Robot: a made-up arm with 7 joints.
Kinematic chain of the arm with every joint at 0, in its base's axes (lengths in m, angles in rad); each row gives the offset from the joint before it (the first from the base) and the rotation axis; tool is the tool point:
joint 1: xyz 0 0.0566 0 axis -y
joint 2: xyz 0 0.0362 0 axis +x
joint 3: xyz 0 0 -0.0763 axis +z
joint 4: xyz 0 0 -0.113 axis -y
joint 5: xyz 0 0 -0.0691 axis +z
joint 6: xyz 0 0 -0.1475 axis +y
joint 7: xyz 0 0 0 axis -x
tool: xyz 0 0 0
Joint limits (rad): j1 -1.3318..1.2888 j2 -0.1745..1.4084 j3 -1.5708..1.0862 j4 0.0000..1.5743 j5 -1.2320..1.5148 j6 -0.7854..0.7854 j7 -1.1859..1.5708
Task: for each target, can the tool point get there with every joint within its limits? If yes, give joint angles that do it. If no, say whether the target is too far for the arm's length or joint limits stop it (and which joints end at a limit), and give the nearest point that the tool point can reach.
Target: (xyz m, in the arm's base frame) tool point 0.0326 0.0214 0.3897
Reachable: no: joint limits stop it (at a limit: joint 1, joint 2, joint 4) | nearest point 0.2295 0.0146 0.1538 | short by 0.307 m
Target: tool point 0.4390 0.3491 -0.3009
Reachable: no: too far | nearest point 0.3016 0.2689 -0.2068 | short by 0.185 m
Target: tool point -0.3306 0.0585 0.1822
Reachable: no: joint limits stop it (at a limit: joint 1, joint 3, joint 4) | nearest point -0.2769 0.0576 -0.0675 | short by 0.255 m
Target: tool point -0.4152 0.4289 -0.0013
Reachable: no: too far | nearest point -0.3031 0.3525 -0.0738 | short by 0.154 m
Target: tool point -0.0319 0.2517 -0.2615
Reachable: yes | joints -0.9268 0.2937 0.4814 1.4256 -0.8893 -0.0438 1.0748
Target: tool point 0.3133 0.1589 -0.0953
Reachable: yes | joints 0.8775 0.7526 -0.8944 1.2114 1.0748 -0.0072 -0.5805
